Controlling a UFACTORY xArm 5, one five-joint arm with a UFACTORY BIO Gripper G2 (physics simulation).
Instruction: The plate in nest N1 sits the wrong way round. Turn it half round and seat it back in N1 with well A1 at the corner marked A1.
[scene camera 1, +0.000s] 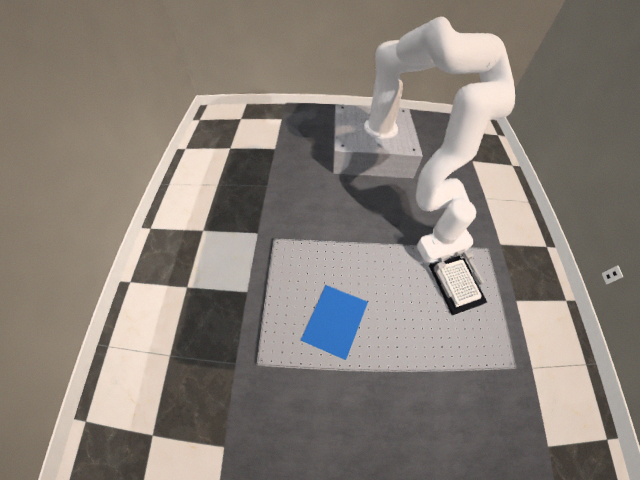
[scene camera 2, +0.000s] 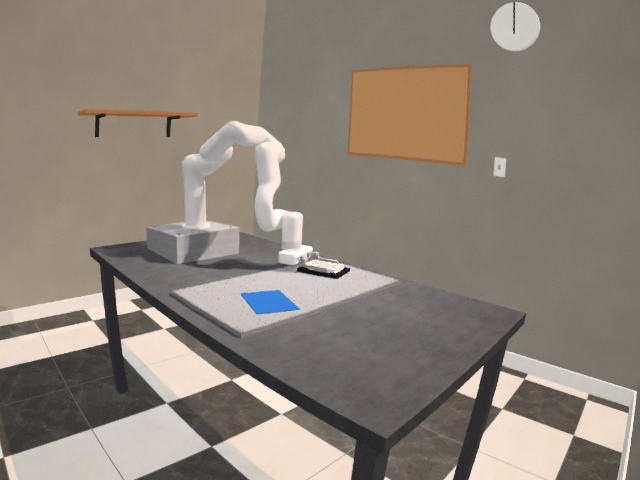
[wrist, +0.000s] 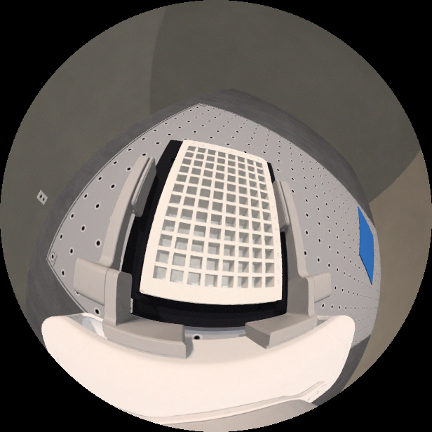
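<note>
The white well plate (scene camera 1: 459, 280) (scene camera 2: 326, 266) (wrist: 215, 225) lies in the black nest (scene camera 1: 467, 308) (scene camera 2: 338, 274) (wrist: 200, 315), on the right part of the perforated board. My gripper (scene camera 1: 464, 289) (wrist: 214, 196) is open, with one finger along each long side of the plate. In the wrist view a gap shows between the left finger and the plate; the right fingertip is close to the plate's right edge. Small marks on the plate's rim are too small to read. A small white label at the nest's near left corner is mostly hidden by the left finger. The A1 mark cannot be made out.
A blue rectangle (scene camera 1: 334, 321) (scene camera 2: 269, 301) (wrist: 366, 245) lies flat on the left part of the perforated board (scene camera 1: 413, 330) (scene camera 2: 206, 297) (wrist: 325, 225). The arm stands on a grey block (scene camera 1: 377, 162) (scene camera 2: 206, 249) at the back of the dark table (scene camera 1: 382, 423) (scene camera 2: 403, 351).
</note>
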